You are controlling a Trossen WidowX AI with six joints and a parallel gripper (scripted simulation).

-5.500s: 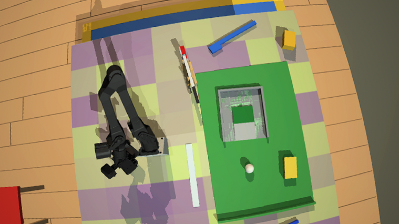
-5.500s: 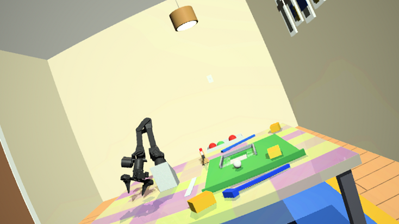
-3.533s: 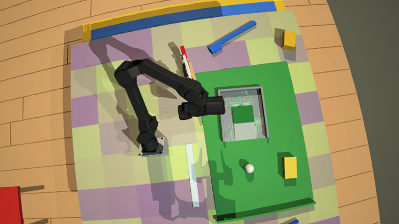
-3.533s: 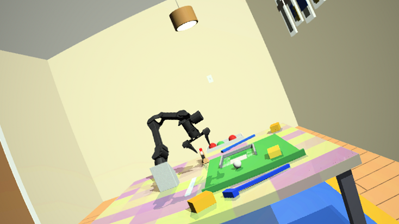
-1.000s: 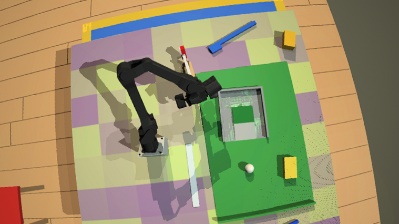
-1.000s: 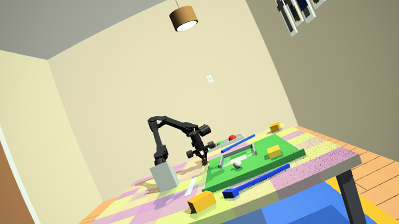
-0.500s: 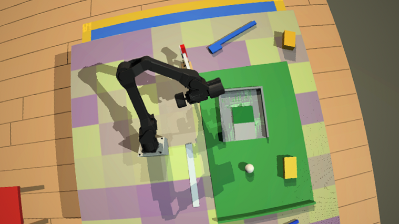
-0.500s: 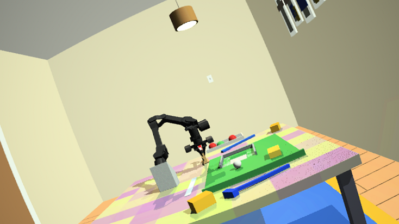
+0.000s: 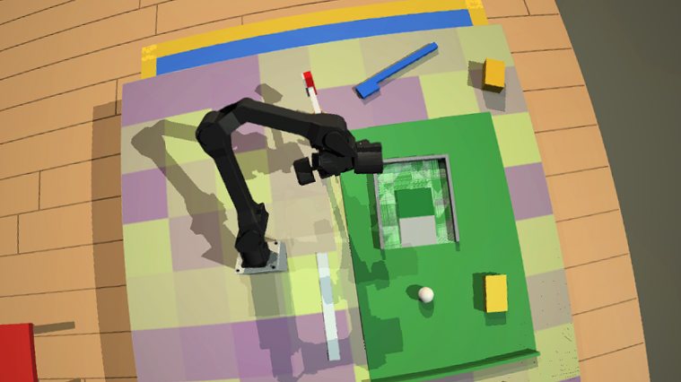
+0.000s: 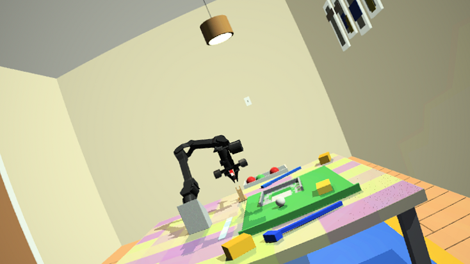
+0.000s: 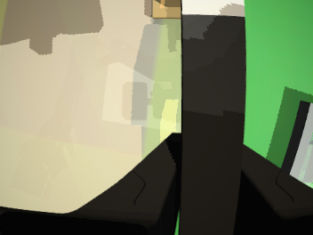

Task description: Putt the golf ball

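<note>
Now: gripper tip 30 mm past the white strip, 370 mm to the left of it and 120 mm above it. Round my gripper tip: white golf ball (240 mm ahead, 340 mm to the right, 100 mm below).
</note>
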